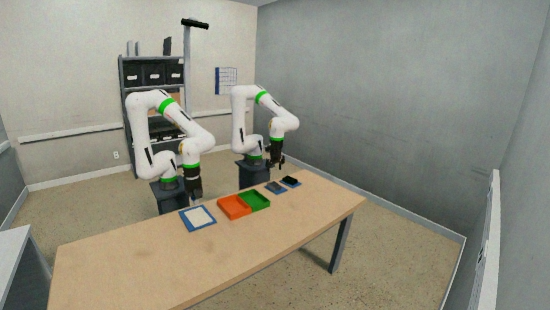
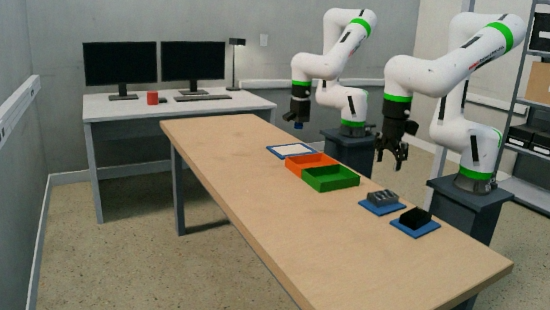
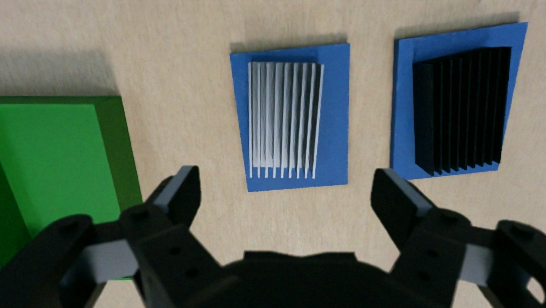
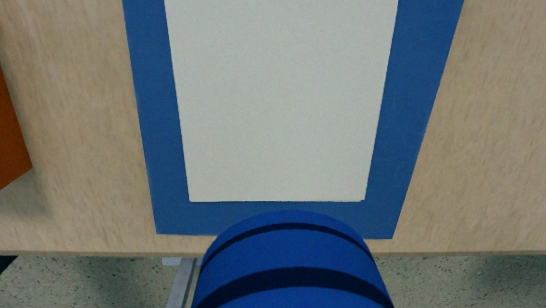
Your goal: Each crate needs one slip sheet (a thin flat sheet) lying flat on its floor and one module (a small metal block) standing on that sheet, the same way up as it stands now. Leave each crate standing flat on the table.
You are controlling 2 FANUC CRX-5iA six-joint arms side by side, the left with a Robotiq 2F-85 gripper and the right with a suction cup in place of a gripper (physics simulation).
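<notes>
White slip sheets [image 1: 198, 217] [image 2: 291, 150] [image 4: 280, 100] lie flat on a blue mat [image 4: 162, 217]; their number is unclear. An orange crate [image 1: 234, 206] [image 2: 310, 161] [image 4: 11, 145] and a green crate [image 1: 255, 200] [image 2: 330, 177] [image 3: 55, 160] stand side by side, empty. A grey finned module [image 1: 274, 186] [image 2: 383, 197] [image 3: 285, 120] and a black finned module [image 1: 290, 180] [image 2: 415, 218] [image 3: 465, 110] stand on blue pads. My left gripper [image 1: 276, 166] [image 2: 389, 162] [image 3: 286, 172] is open and empty above the table's rear edge, near the grey module. My right suction cup [image 1: 194, 200] [image 2: 298, 125] [image 4: 294, 260] hangs free near the sheets' rear edge.
The wooden table [image 1: 150, 260] [image 2: 240, 175] carries everything. Both arm pedestals [image 2: 350, 142] [image 2: 470, 195] stand behind it. A desk [image 2: 180, 106] with two monitors and a red cup [image 2: 152, 98] stands beyond the far end. A shelf unit [image 1: 121, 95] stands against the wall.
</notes>
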